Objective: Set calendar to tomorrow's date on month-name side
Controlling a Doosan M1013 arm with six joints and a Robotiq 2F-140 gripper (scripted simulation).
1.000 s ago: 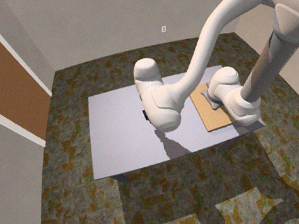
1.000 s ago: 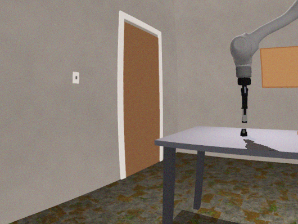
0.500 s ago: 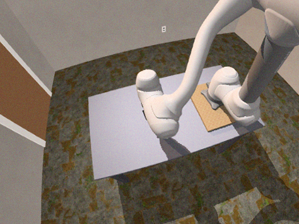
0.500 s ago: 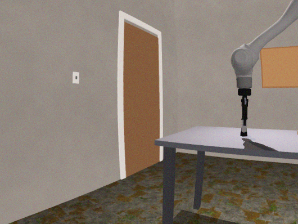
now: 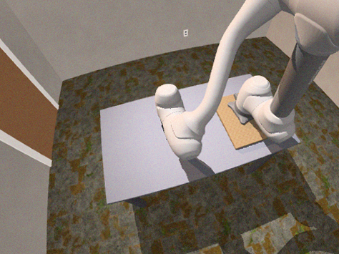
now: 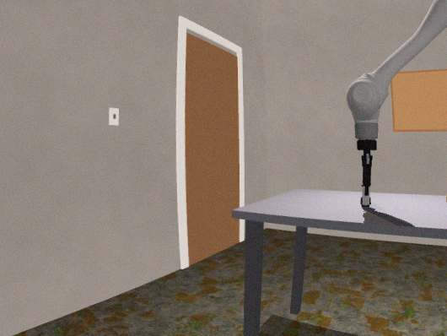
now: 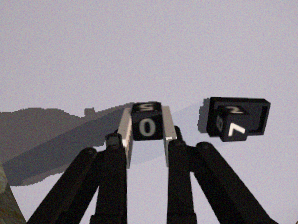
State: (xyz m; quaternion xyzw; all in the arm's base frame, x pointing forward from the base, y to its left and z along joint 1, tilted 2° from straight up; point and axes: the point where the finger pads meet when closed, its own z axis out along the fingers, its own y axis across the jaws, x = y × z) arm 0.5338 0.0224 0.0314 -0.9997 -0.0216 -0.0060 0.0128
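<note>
My gripper is now 30 mm above the dark cube.
</note>
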